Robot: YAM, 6 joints.
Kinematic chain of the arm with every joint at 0, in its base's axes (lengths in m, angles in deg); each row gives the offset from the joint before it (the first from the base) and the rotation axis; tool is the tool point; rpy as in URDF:
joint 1: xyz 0 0 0.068 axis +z
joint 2: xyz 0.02 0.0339 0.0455 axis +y
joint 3: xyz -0.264 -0.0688 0 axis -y
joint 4: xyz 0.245 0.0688 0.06 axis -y
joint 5: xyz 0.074 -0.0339 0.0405 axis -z
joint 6: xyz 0.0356 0 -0.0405 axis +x
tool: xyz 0 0 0 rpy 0 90 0
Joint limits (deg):
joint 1: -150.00..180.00
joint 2: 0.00..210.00
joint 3: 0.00..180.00
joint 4: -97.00..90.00
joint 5: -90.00..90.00
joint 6: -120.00..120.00
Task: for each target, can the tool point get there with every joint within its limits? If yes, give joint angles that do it. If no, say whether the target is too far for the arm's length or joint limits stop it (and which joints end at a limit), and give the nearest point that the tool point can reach.
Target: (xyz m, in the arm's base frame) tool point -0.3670 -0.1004 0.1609
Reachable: no: joint limits stop it (at a limit: joint 1) | nearest point -0.3365 -0.1532 0.1609 | short by 0.061 m
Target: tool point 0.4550 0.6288 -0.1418
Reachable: no: too far | nearest point 0.3593 0.4966 -0.0867 | short by 0.172 m
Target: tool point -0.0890 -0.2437 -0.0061
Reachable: yes | joints -103.37 135.59 25.73 74.67 57.97 92.50
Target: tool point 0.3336 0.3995 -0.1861
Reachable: yes | joints 47.52 192.46 125.17 43.93 -41.96 33.12
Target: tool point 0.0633 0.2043 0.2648
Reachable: yes | joints 77.85 63.71 18.83 70.42 31.96 -47.46
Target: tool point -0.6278 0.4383 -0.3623
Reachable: no: too far | nearest point -0.4509 0.3148 -0.2189 | short by 0.259 m
